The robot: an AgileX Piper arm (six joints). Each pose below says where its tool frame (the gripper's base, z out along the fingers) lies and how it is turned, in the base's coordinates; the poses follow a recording.
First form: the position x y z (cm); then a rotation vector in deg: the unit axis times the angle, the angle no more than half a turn.
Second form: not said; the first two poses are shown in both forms.
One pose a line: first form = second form
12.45, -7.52, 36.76, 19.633, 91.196, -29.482 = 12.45, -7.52, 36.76, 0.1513, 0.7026, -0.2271, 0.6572
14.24, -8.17, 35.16, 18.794, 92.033, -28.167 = 14.24, -8.17, 35.16, 0.1447, 0.7086, -0.2169, 0.6556
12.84, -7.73, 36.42, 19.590, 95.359, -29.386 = 12.84, -7.73, 36.42, 0.1494, 0.7272, -0.2241, 0.6314
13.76, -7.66, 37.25, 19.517, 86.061, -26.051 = 13.76, -7.66, 37.25, 0.1526, 0.6729, -0.2037, 0.6946
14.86, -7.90, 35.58, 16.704, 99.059, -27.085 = 14.86, -7.90, 35.58, 0.1266, 0.7505, -0.2052, 0.6154
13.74, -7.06, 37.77, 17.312, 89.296, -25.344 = 13.74, -7.06, 37.77, 0.1346, 0.6940, -0.1970, 0.6793
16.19, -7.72, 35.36, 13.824, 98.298, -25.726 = 16.19, -7.72, 35.36, 0.1052, 0.7478, -0.1957, 0.6256
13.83, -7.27, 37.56, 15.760, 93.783, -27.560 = 13.83, -7.27, 37.56, 0.1210, 0.7203, -0.2117, 0.6494
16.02, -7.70, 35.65, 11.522, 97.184, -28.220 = 16.02, -7.70, 35.65, 0.0878, 0.7408, -0.2151, 0.6303
